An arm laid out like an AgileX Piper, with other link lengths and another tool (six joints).
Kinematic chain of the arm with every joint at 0, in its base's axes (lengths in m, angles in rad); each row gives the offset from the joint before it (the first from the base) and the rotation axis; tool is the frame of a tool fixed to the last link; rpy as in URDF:
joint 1: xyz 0 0 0.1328 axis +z
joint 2: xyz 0 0 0 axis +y
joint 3: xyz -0.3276 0 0.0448 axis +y
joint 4: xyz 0.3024 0 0.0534 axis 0.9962 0 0.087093
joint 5: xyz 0 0 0 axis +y
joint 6: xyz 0.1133 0 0.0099 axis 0.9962 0 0.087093
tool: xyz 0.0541 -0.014 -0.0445 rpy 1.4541 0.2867 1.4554
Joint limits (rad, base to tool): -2.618..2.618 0..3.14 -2.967..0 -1.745..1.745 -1.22..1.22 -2.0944..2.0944
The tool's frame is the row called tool.
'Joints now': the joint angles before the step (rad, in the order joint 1, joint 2, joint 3, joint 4, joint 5, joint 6). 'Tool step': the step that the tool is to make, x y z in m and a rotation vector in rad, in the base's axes. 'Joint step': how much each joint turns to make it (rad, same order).
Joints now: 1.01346 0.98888 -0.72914 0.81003 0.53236 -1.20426
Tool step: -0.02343 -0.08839 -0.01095 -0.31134 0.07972 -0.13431
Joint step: -0.00005 -0.16734 0.00628 -0.53090 0.33691 0.56719
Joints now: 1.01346 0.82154 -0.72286 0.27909 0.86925 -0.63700
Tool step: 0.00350 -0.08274 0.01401 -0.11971 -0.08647 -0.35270
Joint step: -0.00003 -0.17189 0.00165 -0.41363 0.20222 0.43333
